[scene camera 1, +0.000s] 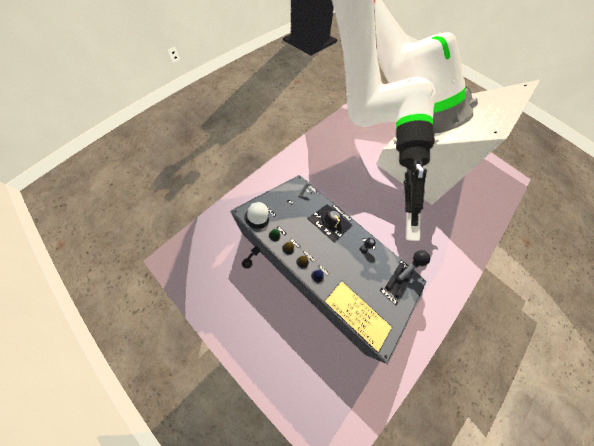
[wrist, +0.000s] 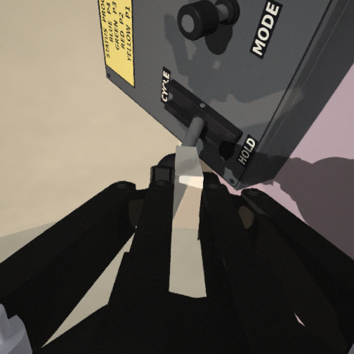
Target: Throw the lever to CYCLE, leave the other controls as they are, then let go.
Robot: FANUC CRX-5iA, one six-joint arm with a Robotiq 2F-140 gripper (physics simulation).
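Places are measured from the arm's base along level axes (x ahead, y left, z up), in metres.
Where they show: gripper, fingertip midpoint: [scene camera 1: 412, 240]; arm's base at its link origin: [scene camera 1: 447, 121].
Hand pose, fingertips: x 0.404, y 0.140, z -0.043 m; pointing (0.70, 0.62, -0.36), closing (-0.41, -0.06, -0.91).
Things, the pixels of their centre, and the offset from my fingertips. "spot": a spot on its surface instead.
- lever at the middle of its body: [scene camera 1: 408, 270] 0.056 m ahead, 0.045 m left, 0.036 m down
- CYCLE label at a spot on its surface: [scene camera 1: 388, 296] spot: 0.143 m ahead, 0.046 m left, 0.039 m down
- small black knob at the middle of its body: [scene camera 1: 369, 243] 0.071 m ahead, 0.075 m right, 0.030 m down
- rotary selector at the middle of its body: [scene camera 1: 332, 218] 0.079 m ahead, 0.194 m right, 0.047 m down
- small toggle at the middle of its body: [scene camera 1: 304, 189] 0.071 m ahead, 0.315 m right, 0.042 m down
- white dome at a spot on its surface: [scene camera 1: 258, 213] spot: 0.238 m ahead, 0.311 m right, 0.041 m up
- yellow card at the middle of its body: [scene camera 1: 359, 314] 0.235 m ahead, 0.012 m left, 0.004 m down
The lever [scene camera 1: 407, 272] [wrist: 194, 131] rises from about the middle of its dark slot on the grey console [scene camera 1: 345, 265] [wrist: 235, 90]. In the scene view its black ball knob stands toward the slot's upper end, away from the CYCLE label [scene camera 1: 388, 296] [wrist: 165, 85]. The HOLD label [wrist: 246, 151] is at the slot's other end. My gripper [scene camera 1: 413, 231] [wrist: 184, 164] is shut and empty, with its pale tips above and behind the knob in the scene view. In the wrist view the tips overlap the shaft's lower part, and the knob is largely hidden behind the fingers. Whether they touch is unclear.
A small black knob [scene camera 1: 369, 243] [wrist: 195, 21] stands next to the lever. Further along are a rotary selector [scene camera 1: 332, 218], a small toggle [scene camera 1: 304, 191], a white dome [scene camera 1: 258, 213] and several coloured buttons. A yellow card [scene camera 1: 360, 316] [wrist: 118, 45] lies on the console.
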